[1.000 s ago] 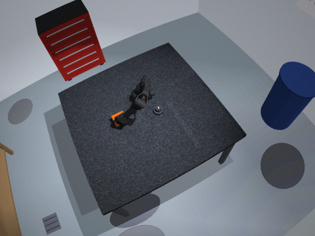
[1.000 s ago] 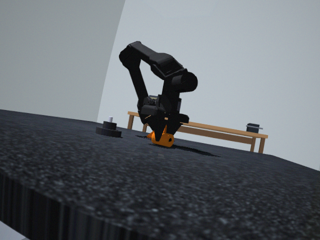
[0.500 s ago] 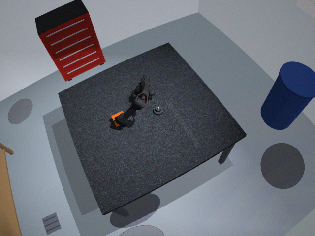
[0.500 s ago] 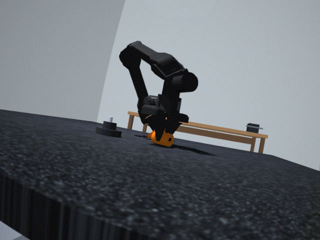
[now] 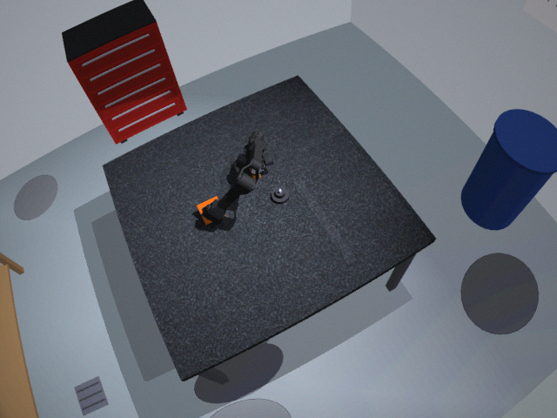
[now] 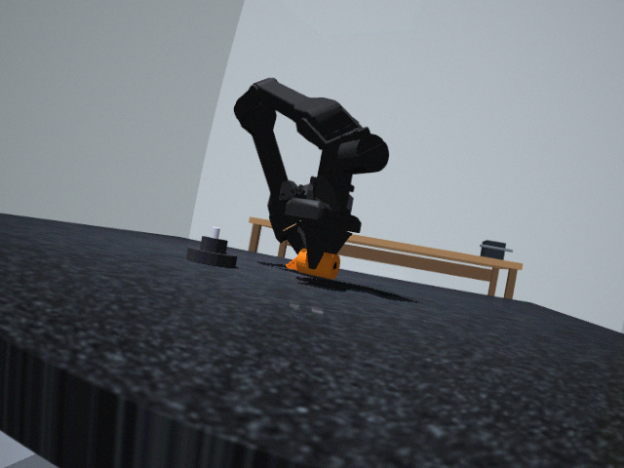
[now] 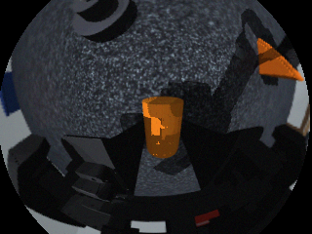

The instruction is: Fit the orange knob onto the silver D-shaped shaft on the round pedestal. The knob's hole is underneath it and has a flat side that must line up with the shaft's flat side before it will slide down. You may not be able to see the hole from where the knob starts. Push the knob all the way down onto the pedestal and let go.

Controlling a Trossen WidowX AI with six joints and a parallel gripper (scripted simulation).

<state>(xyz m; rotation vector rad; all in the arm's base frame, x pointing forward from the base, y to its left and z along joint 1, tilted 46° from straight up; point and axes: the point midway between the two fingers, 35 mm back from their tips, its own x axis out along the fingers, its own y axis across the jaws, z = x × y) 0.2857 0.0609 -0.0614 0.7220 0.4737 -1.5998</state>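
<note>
Right now the orange knob is 1 cm to the right of my gripper tip and 1 cm above it. The rest, counted from my gripper tip: round black pedestal 5 cm ahead, 17 cm to the right, 1 cm above.
</note>
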